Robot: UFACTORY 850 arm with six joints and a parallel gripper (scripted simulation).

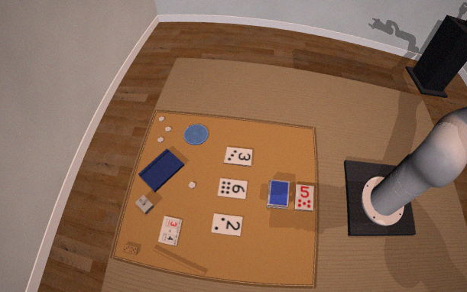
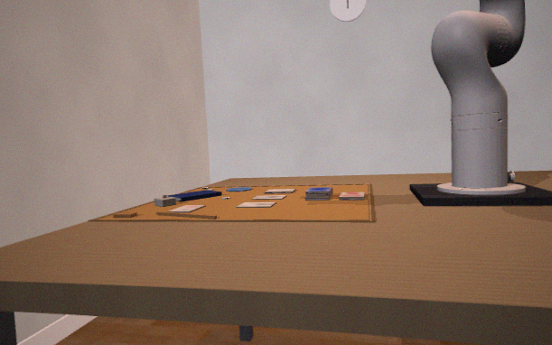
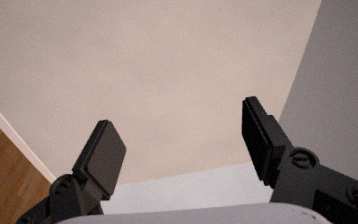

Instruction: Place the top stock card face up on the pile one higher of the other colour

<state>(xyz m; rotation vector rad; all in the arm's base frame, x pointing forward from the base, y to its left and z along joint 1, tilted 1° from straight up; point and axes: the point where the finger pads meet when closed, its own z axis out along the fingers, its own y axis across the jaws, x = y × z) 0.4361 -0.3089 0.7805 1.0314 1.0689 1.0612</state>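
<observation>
My hand is 40 mm past the red 5 card, 270 mm to the right of it and 770 mm above it. From my hand the other things lie so: card cloth (140 mm ahead, 250 mm to the left, 810 mm below); blue disc (240 mm ahead, 40 mm to the left, 790 mm below); blue book (350 mm ahead, 190 mm to the left, 790 mm below).
</observation>
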